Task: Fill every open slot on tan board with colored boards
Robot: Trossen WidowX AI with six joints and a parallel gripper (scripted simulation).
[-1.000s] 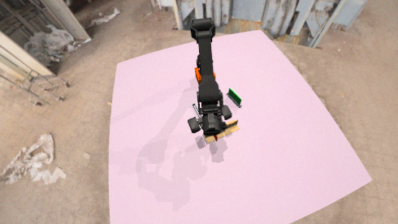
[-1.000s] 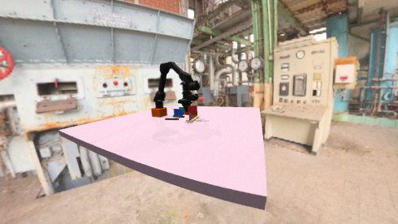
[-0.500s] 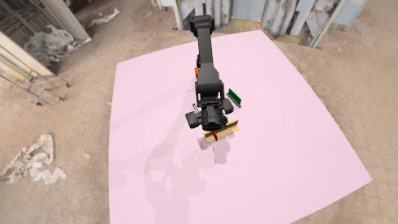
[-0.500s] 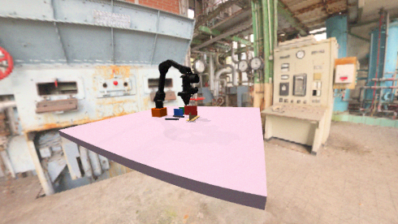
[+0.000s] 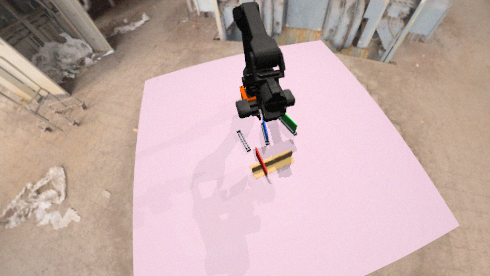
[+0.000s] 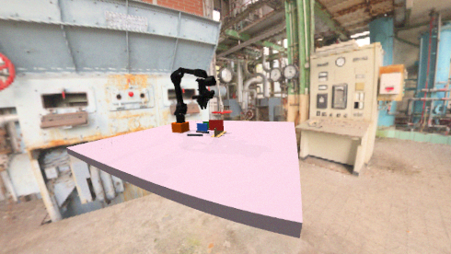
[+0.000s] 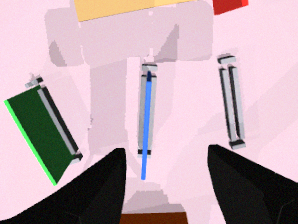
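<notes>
Now: gripper tip 150 mm above the blue board, 30 mm past it and 20 mm to the right of it. Also, from my gripper tip: tan board: 150 mm below, 110 mm ahead, 10 mm to the right; then red board: 120 mm ahead, 110 mm below, 60 mm to the right; then green board: 150 mm below, 130 mm to the left, 30 mm behind.
</notes>
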